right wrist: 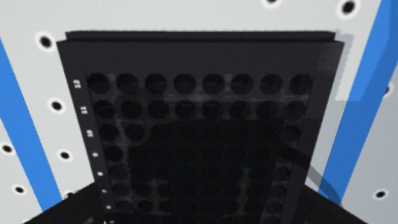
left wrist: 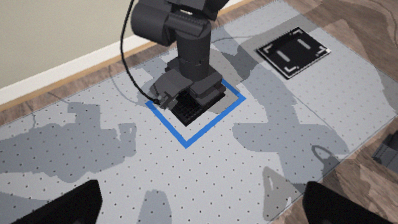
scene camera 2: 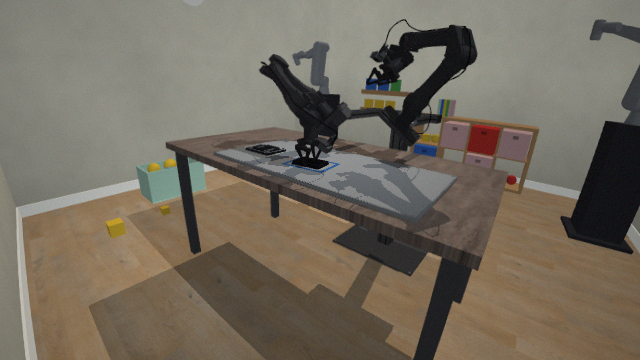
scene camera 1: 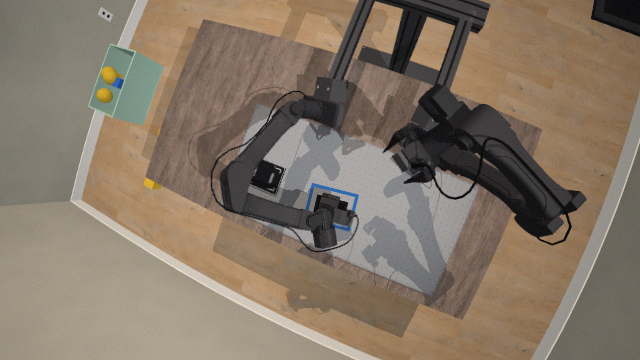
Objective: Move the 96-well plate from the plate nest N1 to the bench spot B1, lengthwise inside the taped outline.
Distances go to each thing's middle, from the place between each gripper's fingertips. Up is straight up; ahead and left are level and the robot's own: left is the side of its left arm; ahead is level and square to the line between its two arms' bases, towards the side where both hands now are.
Labels:
I see the black 96-well plate (right wrist: 178,119) 10 mm below my right hand. The rest, counted from my right hand: black plate nest (left wrist: 299,55): 310 mm to the right, 40 mm behind, 10 mm below.
Right now my left hand is 21 cm short of the black 96-well plate, 15 cm to the left of it and 33 cm above it. From my left hand the other things lie so: black plate nest (17 cm ahead, 46 cm to the right, 33 cm below).

